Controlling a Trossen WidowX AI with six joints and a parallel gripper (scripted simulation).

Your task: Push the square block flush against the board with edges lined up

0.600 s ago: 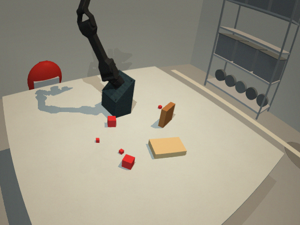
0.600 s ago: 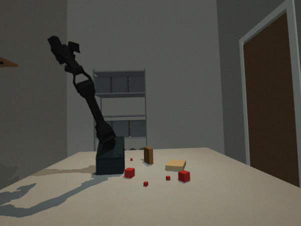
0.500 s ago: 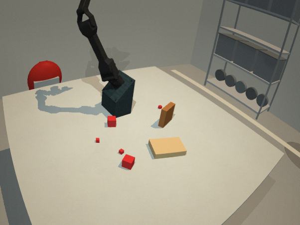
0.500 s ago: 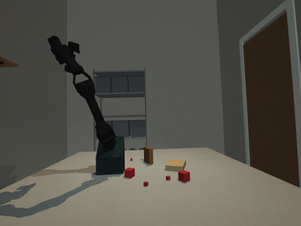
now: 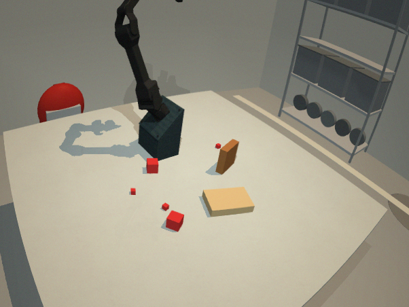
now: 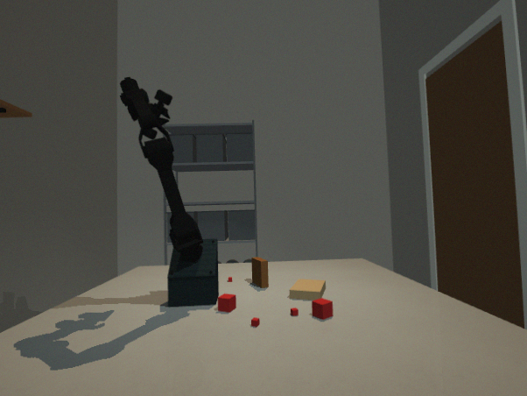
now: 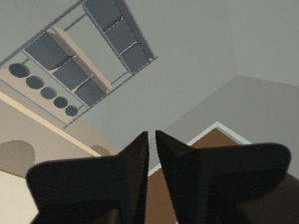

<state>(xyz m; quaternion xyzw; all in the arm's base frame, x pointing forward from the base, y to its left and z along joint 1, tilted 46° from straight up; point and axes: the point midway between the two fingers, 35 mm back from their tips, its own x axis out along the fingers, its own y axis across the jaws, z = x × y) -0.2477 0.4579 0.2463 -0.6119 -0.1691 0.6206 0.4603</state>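
The brown square block is 64 cm below my gripper tip, 37 cm ahead of it and 2 cm to the left of it. Also, from my gripper tip: tan board (68 cm below, 55 cm ahead, 10 cm to the right).
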